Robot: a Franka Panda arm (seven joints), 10 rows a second.
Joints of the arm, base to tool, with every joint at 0 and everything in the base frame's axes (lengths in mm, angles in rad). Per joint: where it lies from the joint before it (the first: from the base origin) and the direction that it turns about. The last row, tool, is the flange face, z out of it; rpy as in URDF.
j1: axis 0 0 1 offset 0 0 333
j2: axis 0 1 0 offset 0 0 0
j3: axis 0 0 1 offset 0 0 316
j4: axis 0 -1 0 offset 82.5 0 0
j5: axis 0 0 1 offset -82.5 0 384
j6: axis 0 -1 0 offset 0 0 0
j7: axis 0 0 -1 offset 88 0 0
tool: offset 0 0 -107 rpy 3.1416 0 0
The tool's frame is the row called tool.
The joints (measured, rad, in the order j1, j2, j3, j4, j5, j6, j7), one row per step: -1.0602, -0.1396, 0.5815, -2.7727, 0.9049, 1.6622, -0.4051; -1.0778, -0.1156, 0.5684, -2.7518, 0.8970, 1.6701, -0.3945; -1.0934, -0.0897, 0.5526, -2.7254, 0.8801, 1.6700, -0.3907; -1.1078, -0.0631, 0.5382, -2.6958, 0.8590, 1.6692, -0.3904; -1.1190, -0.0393, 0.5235, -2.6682, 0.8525, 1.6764, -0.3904; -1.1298, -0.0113, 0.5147, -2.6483, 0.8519, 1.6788, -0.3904
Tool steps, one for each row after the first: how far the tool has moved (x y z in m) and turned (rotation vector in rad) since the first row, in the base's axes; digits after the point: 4 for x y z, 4 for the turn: 0.0041, -0.0117, -0.0002, 0.0008, 0.0016, -0.0292; 0.0084, -0.0242, 0.0005, 0.0046, -0.0023, -0.0458; 0.0130, -0.0370, 0.0013, 0.0060, -0.0099, -0.0547; 0.0184, -0.0499, 0.0021, 0.0035, -0.0228, -0.0766; 0.0217, -0.0585, 0.0000, 0.0151, -0.0271, -0.0964
